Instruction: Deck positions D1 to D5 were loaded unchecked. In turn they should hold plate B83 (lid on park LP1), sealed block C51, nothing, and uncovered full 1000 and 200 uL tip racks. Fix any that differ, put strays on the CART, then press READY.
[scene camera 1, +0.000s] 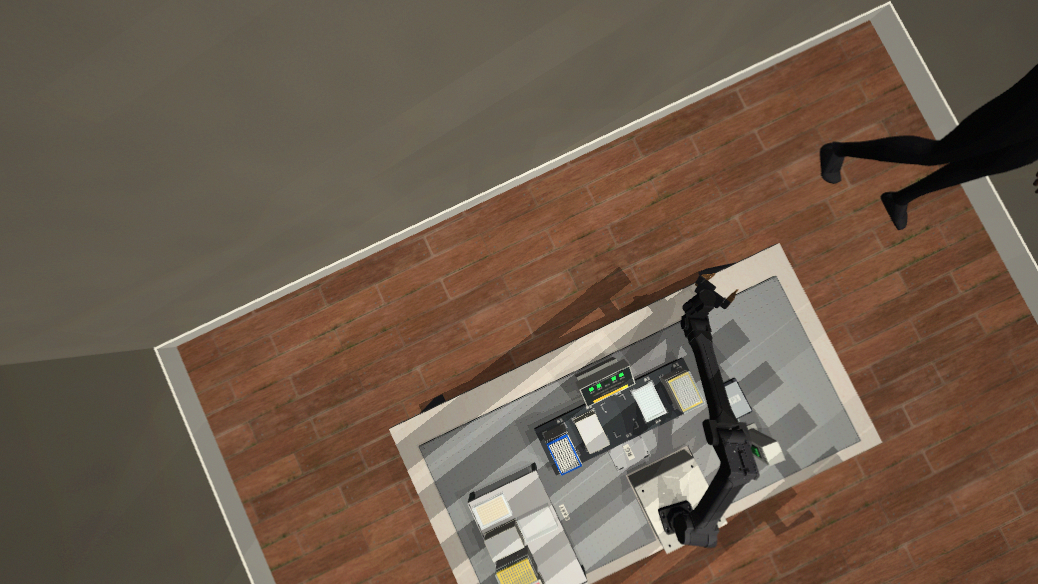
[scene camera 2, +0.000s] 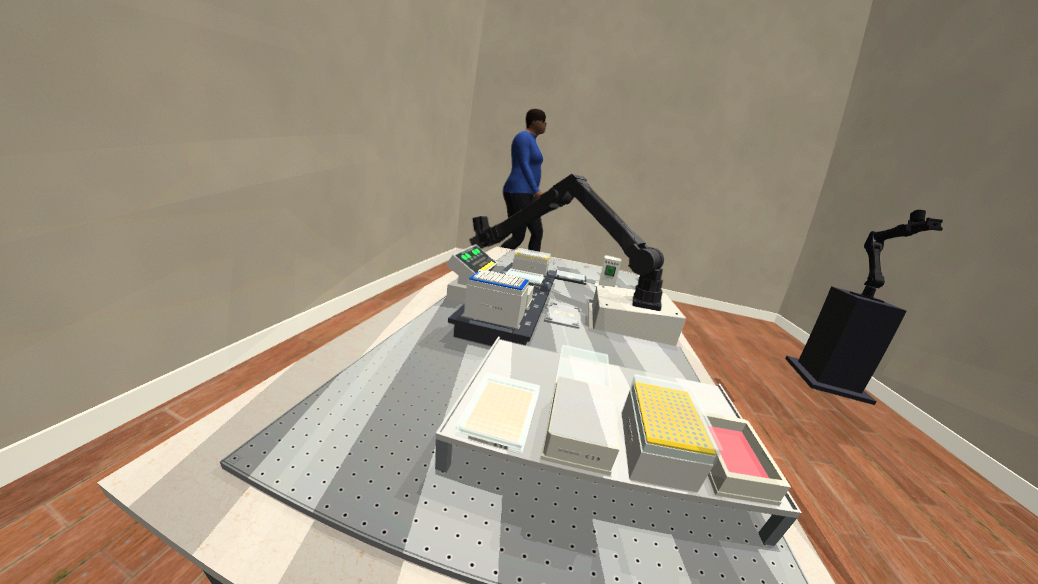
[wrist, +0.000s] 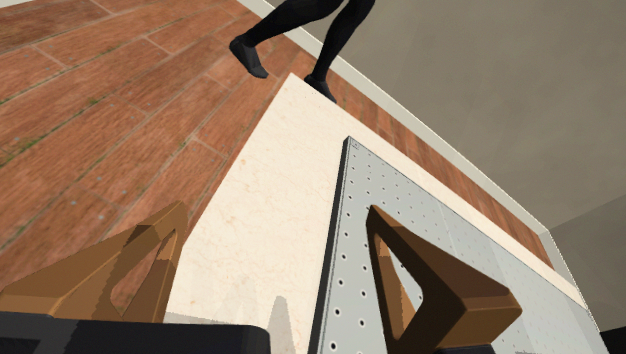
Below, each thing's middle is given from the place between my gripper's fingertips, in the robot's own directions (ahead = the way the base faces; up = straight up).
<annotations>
Now: the white plate (scene camera 1: 651, 407) 41 cm to the left of my hand, 36 cm behind it and 1 cm below it. From my hand the other things lie so: white box with green button (scene camera 1: 765, 448): 62 cm behind, 6 cm to the left; pad marked RG (scene camera 1: 635, 450): 54 cm behind, 53 cm to the left, 6 cm below.
</annotations>
